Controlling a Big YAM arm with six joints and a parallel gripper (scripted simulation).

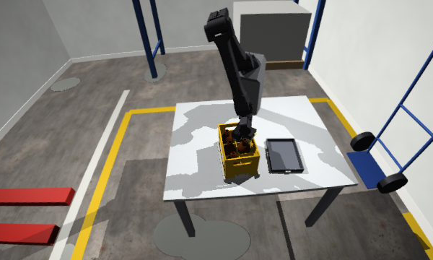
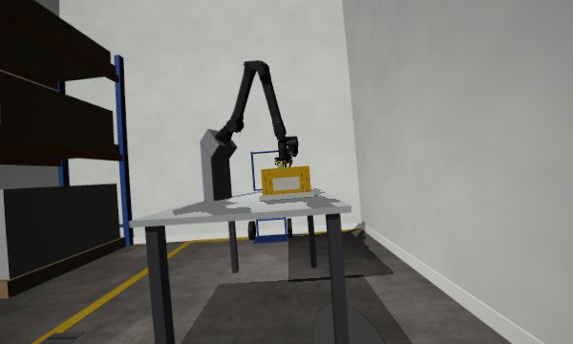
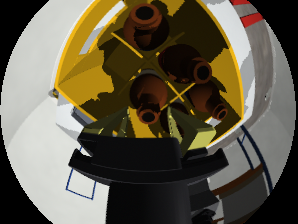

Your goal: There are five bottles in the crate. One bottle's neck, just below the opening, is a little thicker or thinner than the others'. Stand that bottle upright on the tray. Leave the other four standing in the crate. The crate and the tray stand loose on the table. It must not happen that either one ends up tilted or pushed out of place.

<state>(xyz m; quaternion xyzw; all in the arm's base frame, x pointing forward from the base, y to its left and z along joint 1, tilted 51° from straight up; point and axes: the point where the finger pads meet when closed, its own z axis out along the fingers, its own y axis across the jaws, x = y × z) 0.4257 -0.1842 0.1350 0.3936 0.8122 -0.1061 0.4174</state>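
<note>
My gripper is now 20 mm past the crate, 40 mm to the left of it and 70 mm above it. The rest, counted from my hand: dark tray (110 mm ahead, 230 mm to the left, 140 mm below); brown bottle (90 mm behind, 30 mm to the left, 70 mm below).
</note>
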